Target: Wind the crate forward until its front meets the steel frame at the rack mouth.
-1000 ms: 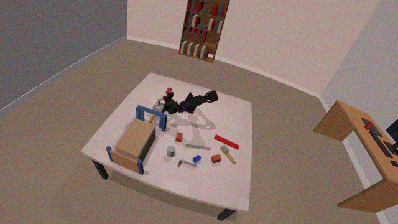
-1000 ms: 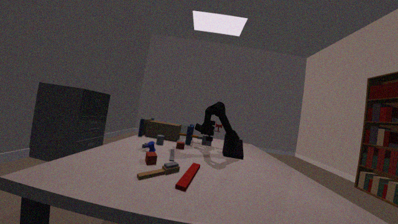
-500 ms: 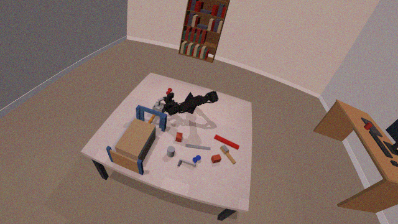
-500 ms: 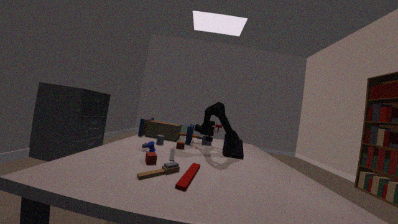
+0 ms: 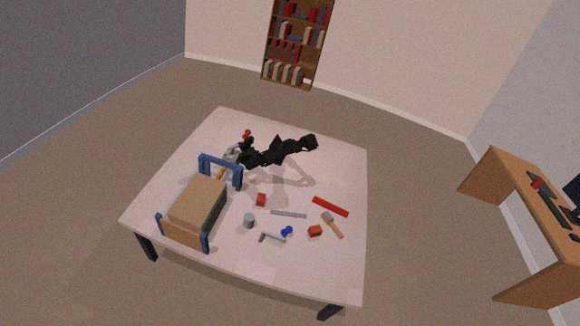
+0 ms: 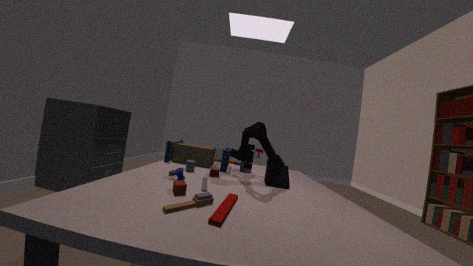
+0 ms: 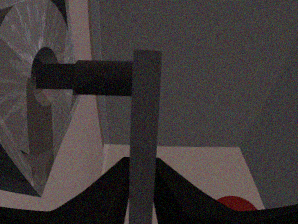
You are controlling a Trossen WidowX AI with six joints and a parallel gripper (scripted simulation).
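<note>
The red knob is 40 mm behind my gripper tip, 40 mm above it and 30 mm to the left of it. The rest, counted from my gripper tip: blue frame: 200 mm ahead, 40 mm below; then winch handle: 10 mm to the left, 10 mm behind, 10 mm above; then grey winch: 110 mm below, 30 mm to the right, 30 mm ahead.
</note>
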